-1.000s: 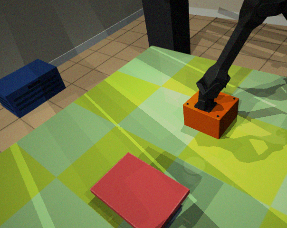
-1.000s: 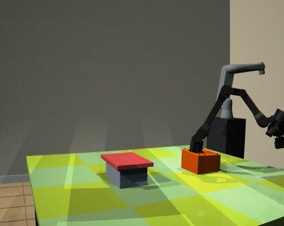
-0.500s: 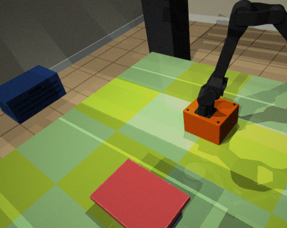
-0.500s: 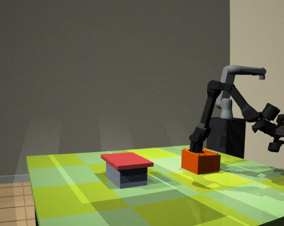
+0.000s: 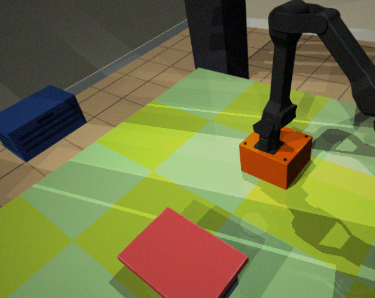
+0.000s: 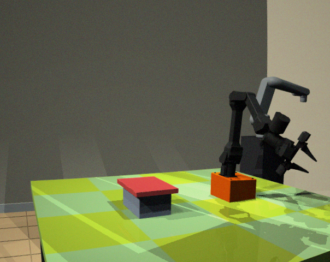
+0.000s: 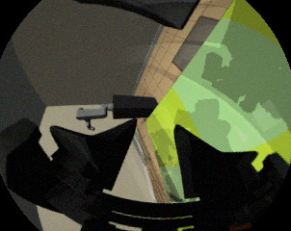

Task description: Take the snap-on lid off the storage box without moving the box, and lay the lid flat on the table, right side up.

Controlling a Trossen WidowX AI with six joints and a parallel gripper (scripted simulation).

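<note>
Right now the red lid is 450 mm ahead of my gripper tip, 440 mm to the right of it and 110 mm below it. Round my gripper tip: grey-blue storage box: 450 mm ahead, 440 mm to the right, 160 mm below.
</note>
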